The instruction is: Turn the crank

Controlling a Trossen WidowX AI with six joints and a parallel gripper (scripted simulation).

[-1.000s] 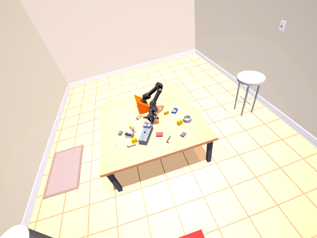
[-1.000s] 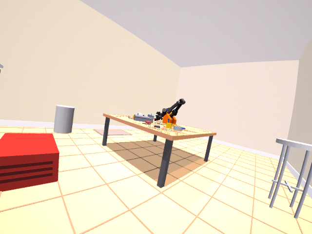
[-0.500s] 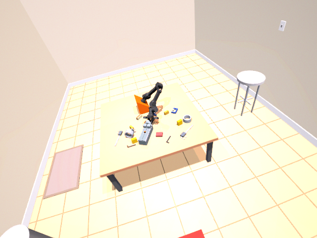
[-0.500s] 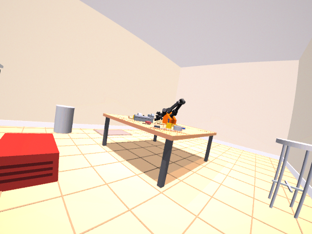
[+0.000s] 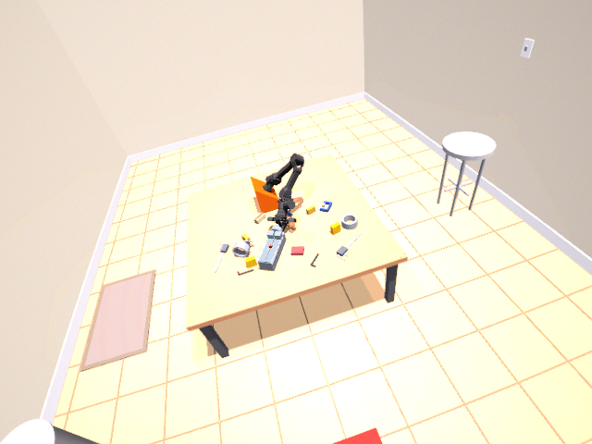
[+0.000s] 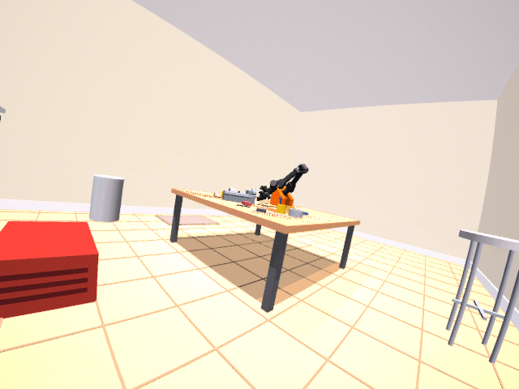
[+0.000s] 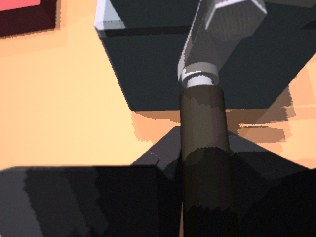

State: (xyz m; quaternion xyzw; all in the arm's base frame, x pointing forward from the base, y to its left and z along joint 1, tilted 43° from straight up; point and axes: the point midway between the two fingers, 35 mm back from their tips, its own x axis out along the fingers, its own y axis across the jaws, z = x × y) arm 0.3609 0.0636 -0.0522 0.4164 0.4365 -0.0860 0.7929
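Now: the dark crank handle 2 cm behind my gripper tip, 1 cm to the left of it and 3 cm above it. The rest, counted from my gripper tip: red pointer (14 cm ahead, 9 cm to the right, 5 cm above); red block (18 cm ahead, 6 cm to the left, 2 cm below).
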